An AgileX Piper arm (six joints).
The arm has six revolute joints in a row. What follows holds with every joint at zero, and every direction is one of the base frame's.
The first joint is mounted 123 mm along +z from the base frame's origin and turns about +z.
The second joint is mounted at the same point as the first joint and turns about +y.
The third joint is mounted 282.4 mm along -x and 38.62 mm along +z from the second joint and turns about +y.
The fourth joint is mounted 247.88 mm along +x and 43.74 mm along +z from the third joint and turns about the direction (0.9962, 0, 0.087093).
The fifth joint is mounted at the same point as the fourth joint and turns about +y.
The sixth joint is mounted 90.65 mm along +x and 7.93 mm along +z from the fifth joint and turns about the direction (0.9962, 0, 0.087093).
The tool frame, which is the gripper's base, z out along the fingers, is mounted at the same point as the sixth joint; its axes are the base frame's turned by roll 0, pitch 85 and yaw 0 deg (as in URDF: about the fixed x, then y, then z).
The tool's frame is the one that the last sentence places.
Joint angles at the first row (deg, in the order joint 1, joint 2, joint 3, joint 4, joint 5, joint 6):
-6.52 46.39 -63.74 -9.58 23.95 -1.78
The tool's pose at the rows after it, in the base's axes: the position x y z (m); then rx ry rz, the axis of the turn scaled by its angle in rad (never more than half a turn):
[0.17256, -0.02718, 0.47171, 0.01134, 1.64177, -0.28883]
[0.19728, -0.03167, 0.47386, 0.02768, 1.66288, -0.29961]
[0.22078, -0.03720, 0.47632, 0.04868, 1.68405, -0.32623]
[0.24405, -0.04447, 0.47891, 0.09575, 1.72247, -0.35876]
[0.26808, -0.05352, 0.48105, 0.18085, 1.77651, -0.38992]
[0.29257, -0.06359, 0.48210, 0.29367, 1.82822, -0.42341]
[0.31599, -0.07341, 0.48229, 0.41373, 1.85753, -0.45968]
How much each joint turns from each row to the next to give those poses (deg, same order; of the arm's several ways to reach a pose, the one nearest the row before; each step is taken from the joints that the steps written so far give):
0.00 5.64 -3.71 -1.74 0.53 2.00
0.00 4.98 -3.10 -2.82 -0.47 2.88
-0.01 4.87 -3.61 -4.28 0.37 3.81
0.00 5.14 -4.70 -5.04 2.63 5.04
0.01 5.70 -5.99 -4.64 5.00 5.73
0.00 6.14 -6.91 -4.04 6.20 5.73
0.00 6.11 -7.12 -3.67 5.91 5.39

